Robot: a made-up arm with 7 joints.
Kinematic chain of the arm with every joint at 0, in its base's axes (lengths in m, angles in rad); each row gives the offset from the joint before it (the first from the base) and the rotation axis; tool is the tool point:
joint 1: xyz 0 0 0.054 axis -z
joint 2: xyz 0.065 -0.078 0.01 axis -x
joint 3: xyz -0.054 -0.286 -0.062 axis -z
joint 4: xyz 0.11 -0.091 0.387 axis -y
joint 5: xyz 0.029 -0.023 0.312 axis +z
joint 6: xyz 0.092 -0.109 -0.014 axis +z
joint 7: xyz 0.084 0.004 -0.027 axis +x
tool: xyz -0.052 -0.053 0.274
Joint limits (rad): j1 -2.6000..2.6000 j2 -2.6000..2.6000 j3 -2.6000..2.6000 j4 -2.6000..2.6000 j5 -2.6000..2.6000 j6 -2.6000..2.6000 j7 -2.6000..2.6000
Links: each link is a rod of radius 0.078 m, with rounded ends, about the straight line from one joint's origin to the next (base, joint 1, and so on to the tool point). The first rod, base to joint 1, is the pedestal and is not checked.
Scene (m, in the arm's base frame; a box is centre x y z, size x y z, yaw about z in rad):
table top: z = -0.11
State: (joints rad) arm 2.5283 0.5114 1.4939 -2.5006 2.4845 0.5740 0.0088
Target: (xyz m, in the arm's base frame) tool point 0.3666 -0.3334 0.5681
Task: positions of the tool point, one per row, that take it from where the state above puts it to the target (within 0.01 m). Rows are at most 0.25 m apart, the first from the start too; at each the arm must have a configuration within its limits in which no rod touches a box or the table.
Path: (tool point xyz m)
1: -0.4780 0.4676 0.5121
2: -0.3797 0.3501 0.6679
3: -0.2500 0.2064 0.7731
4: -0.0978 0.0509 0.8176
5: 0.0649 -0.1005 0.7963
6: 0.2245 -0.2328 0.7107
7: 0.3666 -0.3334 0.5681

